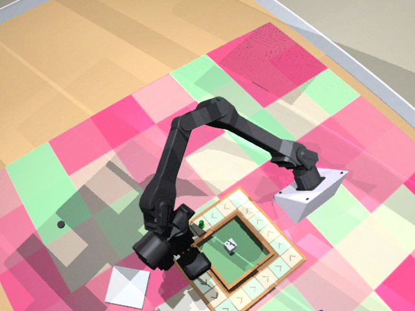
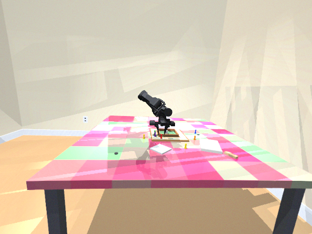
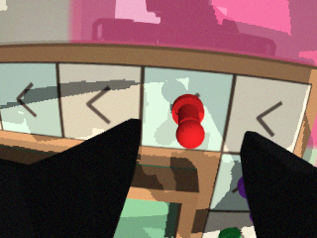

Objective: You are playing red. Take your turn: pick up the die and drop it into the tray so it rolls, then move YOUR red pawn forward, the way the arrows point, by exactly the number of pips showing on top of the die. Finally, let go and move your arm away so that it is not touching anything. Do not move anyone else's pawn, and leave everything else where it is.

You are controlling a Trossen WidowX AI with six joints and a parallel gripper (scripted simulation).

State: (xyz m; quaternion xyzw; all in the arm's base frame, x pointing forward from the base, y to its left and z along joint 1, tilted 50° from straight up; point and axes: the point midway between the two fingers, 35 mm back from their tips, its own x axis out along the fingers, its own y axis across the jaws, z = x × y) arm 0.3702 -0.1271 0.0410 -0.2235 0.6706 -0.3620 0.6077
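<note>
Right now the red pawn is 20 mm below my gripper tip. The rest, counted from my gripper tip: white die 110 mm behind, 70 mm to the left, 20 mm below; purple pawn 50 mm behind, 40 mm to the right, 20 mm below; green pawn 100 mm behind, 30 mm to the right, 20 mm below.
</note>
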